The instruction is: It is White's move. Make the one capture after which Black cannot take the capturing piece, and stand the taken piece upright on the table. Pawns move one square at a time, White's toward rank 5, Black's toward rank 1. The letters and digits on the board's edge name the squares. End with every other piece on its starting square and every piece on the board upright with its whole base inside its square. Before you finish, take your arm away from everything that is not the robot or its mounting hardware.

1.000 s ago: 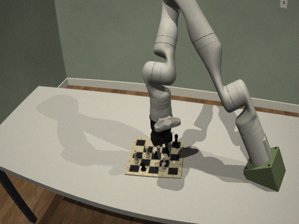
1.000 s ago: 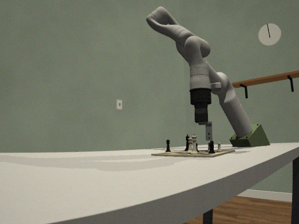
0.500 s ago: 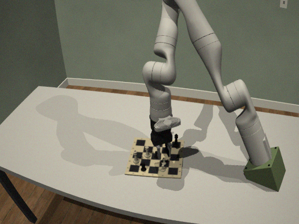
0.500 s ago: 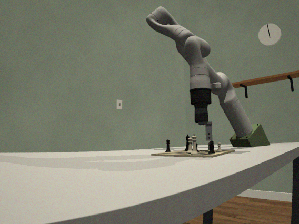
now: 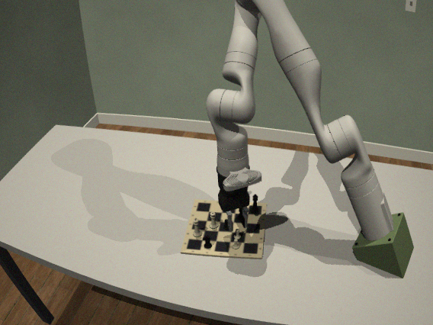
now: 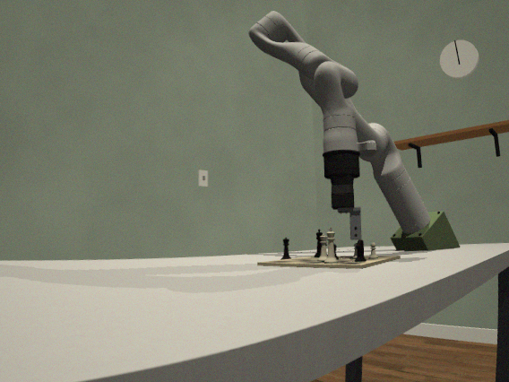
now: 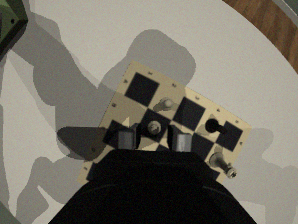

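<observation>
The board is 60 mm below my hand, 40 mm ahead of it and 30 mm to the right of it.
</observation>
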